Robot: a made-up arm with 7 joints.
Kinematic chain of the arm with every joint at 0, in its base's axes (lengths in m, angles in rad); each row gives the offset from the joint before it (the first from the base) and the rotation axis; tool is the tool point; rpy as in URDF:
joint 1: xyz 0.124 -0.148 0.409 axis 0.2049 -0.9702 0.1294
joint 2: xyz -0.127 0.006 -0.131 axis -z
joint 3: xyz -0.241 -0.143 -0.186 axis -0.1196 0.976 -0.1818
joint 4: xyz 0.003 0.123 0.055 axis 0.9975 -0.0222 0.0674
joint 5: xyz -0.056 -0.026 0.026 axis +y
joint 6: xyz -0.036 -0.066 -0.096 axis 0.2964 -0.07 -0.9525
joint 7: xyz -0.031 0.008 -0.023 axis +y
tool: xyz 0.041 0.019 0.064 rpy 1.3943 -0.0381 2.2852
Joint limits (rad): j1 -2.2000..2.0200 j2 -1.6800..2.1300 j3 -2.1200..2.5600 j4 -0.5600..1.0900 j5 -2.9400..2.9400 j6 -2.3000..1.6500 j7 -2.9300..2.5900
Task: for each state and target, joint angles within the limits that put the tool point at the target. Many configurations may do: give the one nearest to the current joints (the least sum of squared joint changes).
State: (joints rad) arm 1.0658 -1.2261 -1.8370 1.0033 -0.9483 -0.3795 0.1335
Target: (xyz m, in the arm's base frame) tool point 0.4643 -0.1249 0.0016
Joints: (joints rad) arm 1.4522 -0.4640 -1.6838 1.0900 -0.5883 -0.5439 -0.0838
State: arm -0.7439 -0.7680 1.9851 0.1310 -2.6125 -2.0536 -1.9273
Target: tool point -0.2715 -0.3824 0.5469
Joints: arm -1.0969 -0.3166 1.9887 0.3412 -2.5391 -2.0162 -1.8125
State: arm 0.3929 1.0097 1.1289 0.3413 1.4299 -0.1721 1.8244
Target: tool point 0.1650 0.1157 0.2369
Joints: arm 1.3291 1.4751 1.6910 0.4303 1.1775 -0.1364 1.4279
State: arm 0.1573 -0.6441 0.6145 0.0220 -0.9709 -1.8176 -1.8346
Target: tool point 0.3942 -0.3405 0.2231
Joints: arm 0.7606 -1.4670 0.6613 -0.0521 -1.1552 -1.8884 -2.0530
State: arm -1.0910 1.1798 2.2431 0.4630 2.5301 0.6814 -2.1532
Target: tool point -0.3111 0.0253 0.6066
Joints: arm -1.4319 1.6066 2.2120 0.9164 2.5764 0.5616 -2.0390
